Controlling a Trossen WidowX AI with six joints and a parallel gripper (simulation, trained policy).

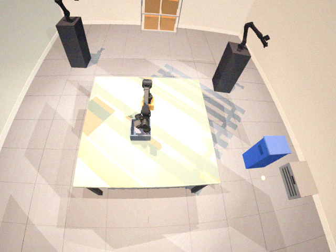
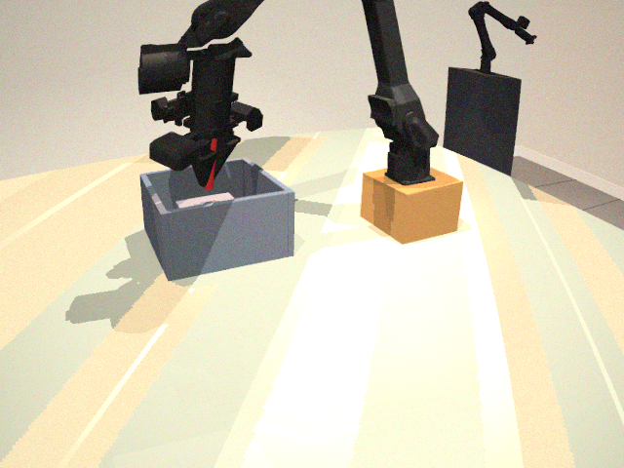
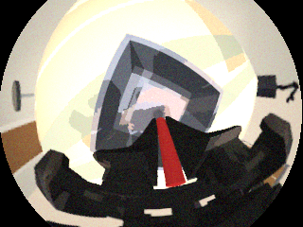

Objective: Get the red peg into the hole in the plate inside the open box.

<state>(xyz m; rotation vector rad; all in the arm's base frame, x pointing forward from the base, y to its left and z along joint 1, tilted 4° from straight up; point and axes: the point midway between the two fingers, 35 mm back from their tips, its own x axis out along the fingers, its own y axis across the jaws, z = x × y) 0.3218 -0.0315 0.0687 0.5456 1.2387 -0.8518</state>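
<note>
Right now the red peg is 10 mm to the left of my gripper tip and 30 mm above it. Also, from my gripper tip: grey box 70 mm below.
</note>
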